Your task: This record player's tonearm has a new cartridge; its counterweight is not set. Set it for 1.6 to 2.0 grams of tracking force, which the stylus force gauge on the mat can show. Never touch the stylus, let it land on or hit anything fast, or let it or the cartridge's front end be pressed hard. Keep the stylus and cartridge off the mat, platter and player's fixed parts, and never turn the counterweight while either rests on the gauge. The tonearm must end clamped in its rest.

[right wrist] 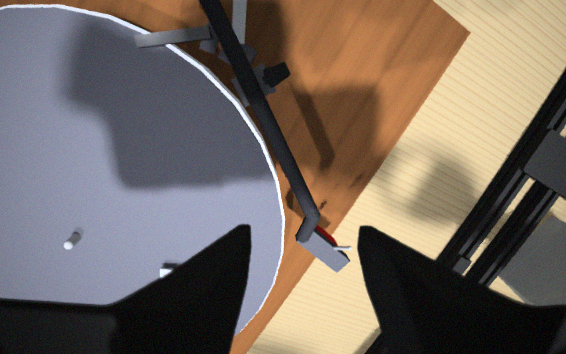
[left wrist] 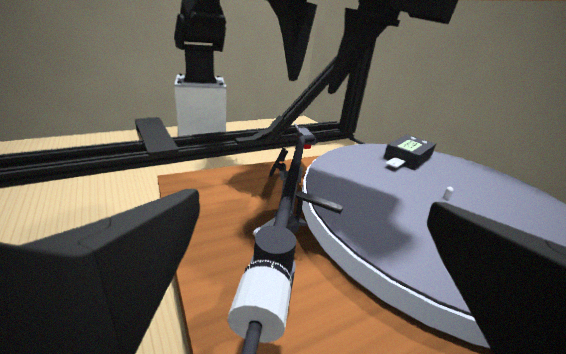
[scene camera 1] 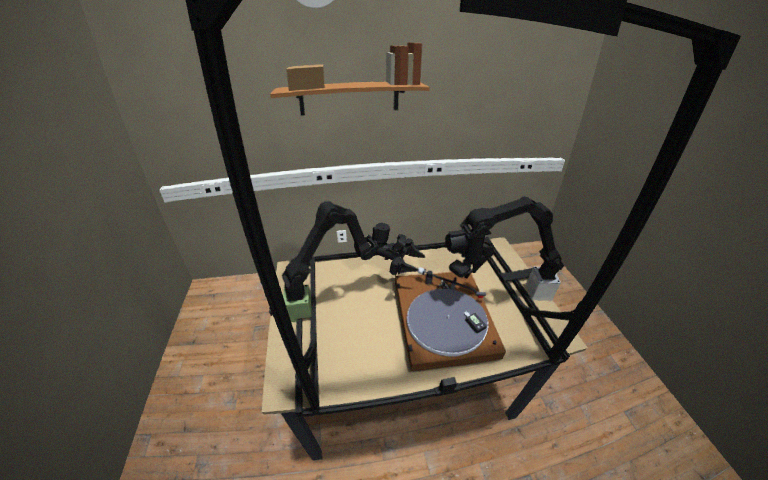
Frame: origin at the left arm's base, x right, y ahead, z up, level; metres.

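Seen in the pictures: left gripper, fingertip midpoint: [left wrist: 314,206] [scene camera 1: 421,263]; right gripper, fingertip midpoint: [right wrist: 304,236] [left wrist: 311,86] [scene camera 1: 469,275]; left arm's base, origin of the base link: [scene camera 1: 295,294]; right arm's base, origin of the base link: [left wrist: 200,80] [scene camera 1: 546,274].
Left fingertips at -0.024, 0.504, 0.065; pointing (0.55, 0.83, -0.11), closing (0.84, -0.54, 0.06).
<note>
Pixels of each thing's top centre, then the offset from my left fingertips to it, as dx, dy, dz. "spot": a spot on its surface instead. Level surfaces: height alone.
- headshell, surface spot: [right wrist: 325,252] [left wrist: 305,132] [scene camera 1: 481,293] spot: +0.151, +0.205, -0.058
- red cartridge, middle of its top: [right wrist: 321,245] +0.151, +0.204, -0.066
- force gauge, middle of its top: [left wrist: 409,145] [scene camera 1: 474,318] +0.263, +0.128, -0.059
- grey platter mat, its level: dz -0.080
- centre spindle, middle of its top: [right wrist: 69,244] [left wrist: 449,190] +0.223, +0.045, -0.070
- dark lever, middle of its top: [right wrist: 172,36] [left wrist: 319,199] +0.069, +0.071, -0.058
The tonearm [scene camera 1: 457,281] [left wrist: 286,205] [right wrist: 280,145] runs beside the platter. Its white counterweight [scene camera 1: 422,271] [left wrist: 262,300] is at the near end in the left wrist view. The headshell [scene camera 1: 480,294] [left wrist: 306,136] [right wrist: 325,252] carries a red cartridge [right wrist: 326,234]; the stylus is too small to see. A black clip [left wrist: 281,161] [right wrist: 276,74] stands beside the arm tube at the rest and looks unclosed. The force gauge [scene camera 1: 475,321] [left wrist: 411,151] lies on the mat, its display unreadable. My left gripper [left wrist: 314,206] is open behind the counterweight. My right gripper [left wrist: 311,86] [right wrist: 304,236] is part-open and empty, above the headshell.
The wooden player [scene camera 1: 416,356] [left wrist: 210,220] bears the grey platter mat [scene camera 1: 436,328] [left wrist: 480,200] [right wrist: 30,150] with a centre spindle [left wrist: 448,192] [right wrist: 72,240]. A dark lever [left wrist: 320,201] [right wrist: 172,36] reaches over the mat's edge. Black frame rails [scene camera 1: 509,285] [left wrist: 85,160] stand beyond the player.
</note>
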